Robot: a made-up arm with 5 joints.
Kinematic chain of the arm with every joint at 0, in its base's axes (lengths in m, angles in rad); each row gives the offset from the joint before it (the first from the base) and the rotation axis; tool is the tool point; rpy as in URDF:
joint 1: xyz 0 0 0.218 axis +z
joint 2: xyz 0 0 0 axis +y
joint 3: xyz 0.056 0 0.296 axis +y
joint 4: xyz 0.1 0 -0.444 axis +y
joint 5: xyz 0.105 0 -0.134 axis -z
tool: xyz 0 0 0 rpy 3.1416 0 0
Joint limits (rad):
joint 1: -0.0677..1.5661
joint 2: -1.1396..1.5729
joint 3: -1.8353..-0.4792
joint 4: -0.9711..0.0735
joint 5: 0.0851..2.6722
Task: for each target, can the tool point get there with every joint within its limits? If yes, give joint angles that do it. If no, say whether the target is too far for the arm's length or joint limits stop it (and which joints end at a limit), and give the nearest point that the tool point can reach.
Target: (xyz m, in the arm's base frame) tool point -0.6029 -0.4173 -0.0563
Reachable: no: joint limits stop it (at a limit: joint 2, joint 3, joint 4) | nearest point -0.1107 -0.0766 -0.2805 | short by 0.639 m
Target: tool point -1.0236 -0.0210 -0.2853
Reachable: no: too far | nearest point -0.1346 -0.0028 -0.2805 | short by 0.889 m
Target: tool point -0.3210 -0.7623 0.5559
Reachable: no: joint limits stop it (at a limit: joint 2, joint 3, joint 4) | nearest point -0.1707 -0.4053 0.8643 | short by 0.495 m
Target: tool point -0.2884 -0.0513 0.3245
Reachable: no: joint limits stop it (at a limit: joint 1, joint 2, joint 3, joint 4) | nearest point 0.0008 0.1740 0.6829 | short by 0.513 m
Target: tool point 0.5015 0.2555 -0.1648
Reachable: yes | joints 0.4713 1.0177 -1.0613 -0.5556 0.6709
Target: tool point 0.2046 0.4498 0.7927
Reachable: yes | joints 1.1439 -0.0915 -1.4932 -0.7574 1.4377
